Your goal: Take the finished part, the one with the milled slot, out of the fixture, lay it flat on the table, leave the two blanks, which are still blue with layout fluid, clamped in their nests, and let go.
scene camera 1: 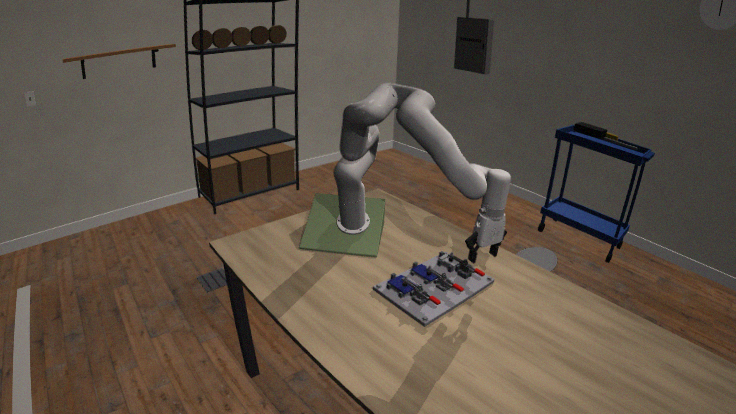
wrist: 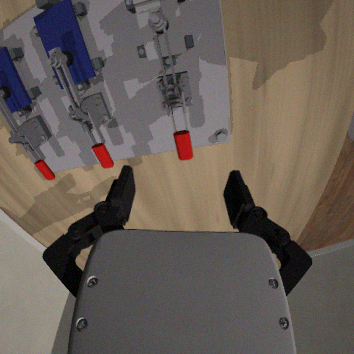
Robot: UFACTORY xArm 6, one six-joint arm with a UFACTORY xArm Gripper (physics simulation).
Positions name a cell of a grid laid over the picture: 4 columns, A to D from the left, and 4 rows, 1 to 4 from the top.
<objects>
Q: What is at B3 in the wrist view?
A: The gripper.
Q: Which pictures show the gripper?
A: Scene camera 1 and the wrist view: all of them.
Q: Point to a fixture plate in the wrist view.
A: At B2
</objects>
